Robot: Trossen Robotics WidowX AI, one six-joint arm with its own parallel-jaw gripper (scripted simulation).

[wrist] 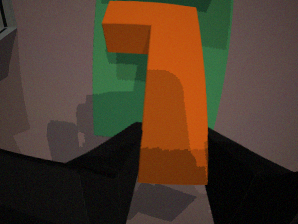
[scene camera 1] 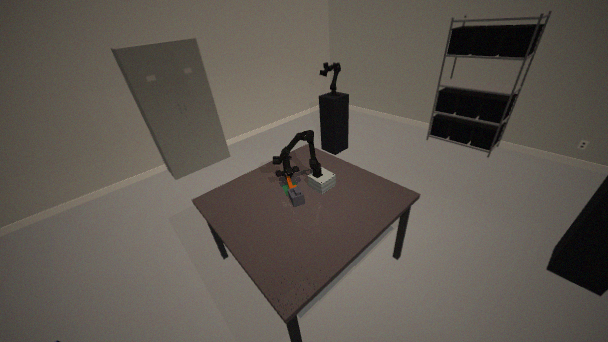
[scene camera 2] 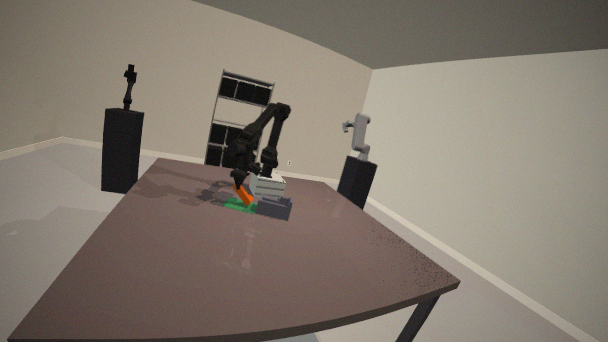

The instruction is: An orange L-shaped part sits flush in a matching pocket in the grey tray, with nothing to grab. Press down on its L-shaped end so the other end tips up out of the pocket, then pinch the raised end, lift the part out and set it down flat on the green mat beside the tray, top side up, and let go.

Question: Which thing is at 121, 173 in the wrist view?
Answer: The gripper.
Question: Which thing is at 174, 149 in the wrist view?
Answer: An orange L-shaped part.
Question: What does the gripper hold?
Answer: An orange L-shaped part.
